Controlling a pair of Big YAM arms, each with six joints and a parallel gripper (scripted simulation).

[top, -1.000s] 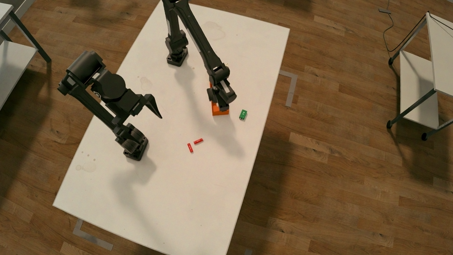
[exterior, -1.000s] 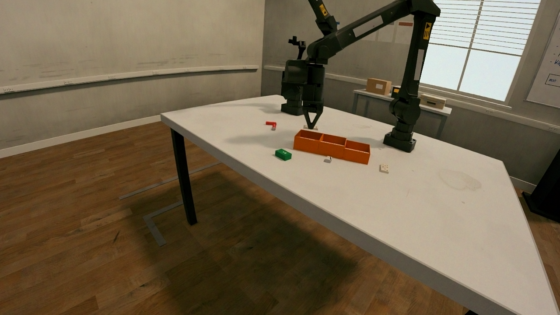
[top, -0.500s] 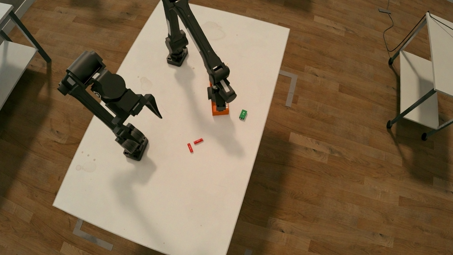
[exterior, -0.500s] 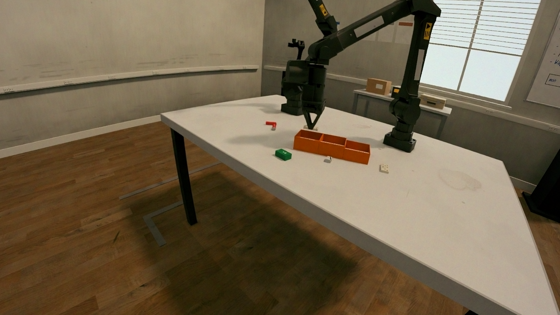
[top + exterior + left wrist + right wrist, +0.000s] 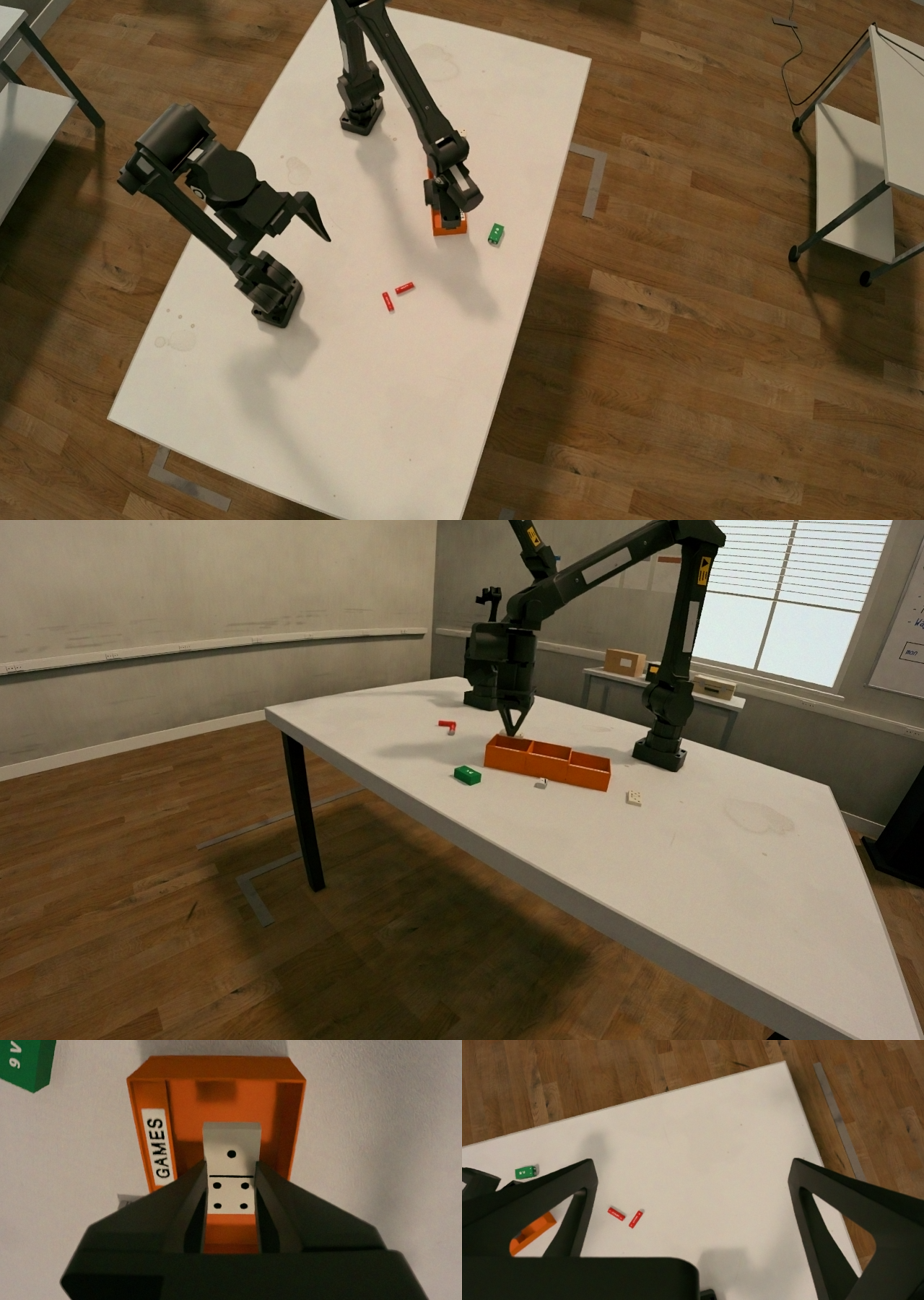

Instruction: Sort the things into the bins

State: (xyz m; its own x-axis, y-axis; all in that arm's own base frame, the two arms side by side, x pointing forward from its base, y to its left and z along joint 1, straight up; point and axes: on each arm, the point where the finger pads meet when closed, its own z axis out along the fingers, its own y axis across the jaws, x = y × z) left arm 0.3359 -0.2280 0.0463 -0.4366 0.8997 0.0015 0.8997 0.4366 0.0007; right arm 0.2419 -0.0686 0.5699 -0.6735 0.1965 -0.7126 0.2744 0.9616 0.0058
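Now: the orange three-compartment bin 80 mm to the left of my left hand, 50 mm below it and 30 mm behind it. From my left hand the other things lie so: white sharpener-like block: 110 mm to the left, 60 mm below, 40 mm ahead.
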